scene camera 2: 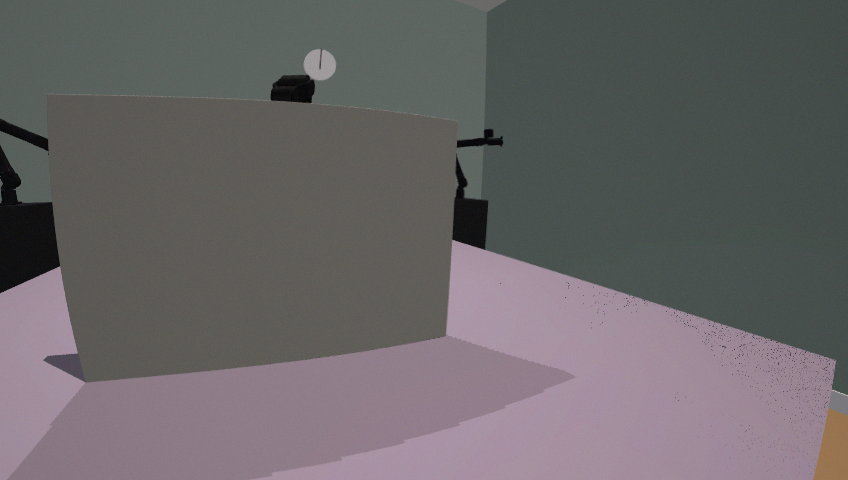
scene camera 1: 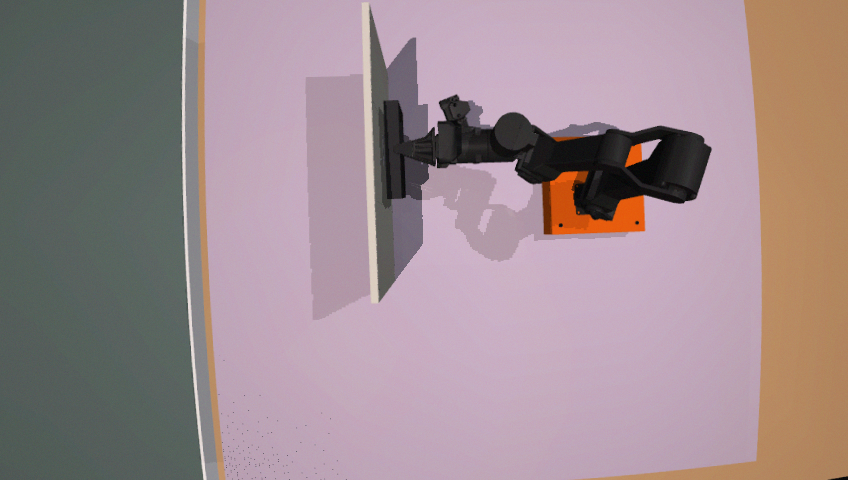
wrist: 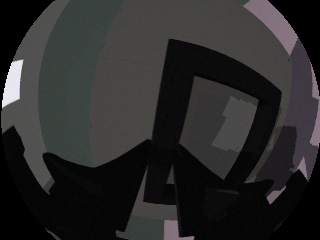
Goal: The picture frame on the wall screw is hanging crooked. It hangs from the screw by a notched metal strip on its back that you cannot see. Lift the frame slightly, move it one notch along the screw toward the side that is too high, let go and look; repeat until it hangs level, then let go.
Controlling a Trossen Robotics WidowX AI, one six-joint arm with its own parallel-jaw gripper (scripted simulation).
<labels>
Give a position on a wall panel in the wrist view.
125, 89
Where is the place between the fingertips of the gripper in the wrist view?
162, 146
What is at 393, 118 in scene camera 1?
A picture frame.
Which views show the gripper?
Scene camera 1 and the wrist view only.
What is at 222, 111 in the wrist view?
A picture frame.
</labels>
